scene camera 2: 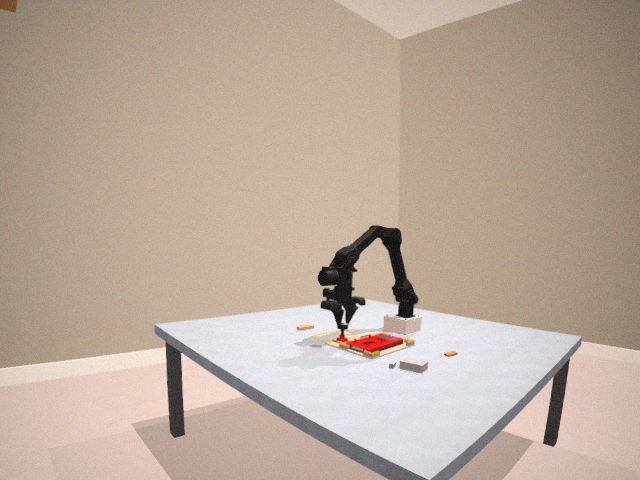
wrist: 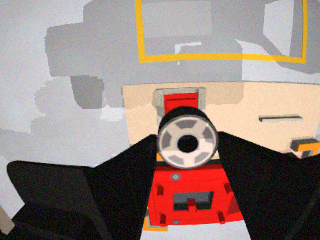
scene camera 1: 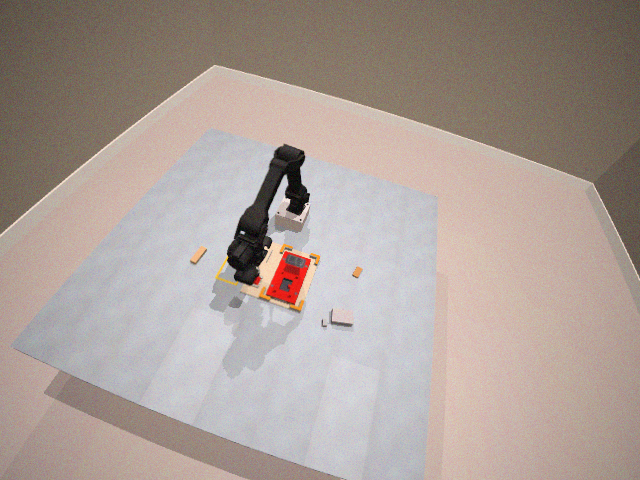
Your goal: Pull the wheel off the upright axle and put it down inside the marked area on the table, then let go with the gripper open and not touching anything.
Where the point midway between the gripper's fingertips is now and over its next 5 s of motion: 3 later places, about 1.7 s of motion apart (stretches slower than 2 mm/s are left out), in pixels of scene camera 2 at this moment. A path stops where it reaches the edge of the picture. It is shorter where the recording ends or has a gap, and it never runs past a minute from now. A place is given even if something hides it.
My gripper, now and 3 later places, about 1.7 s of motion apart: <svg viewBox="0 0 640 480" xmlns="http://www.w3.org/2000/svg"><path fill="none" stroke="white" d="M342 325L340 314L334 330L354 306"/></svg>
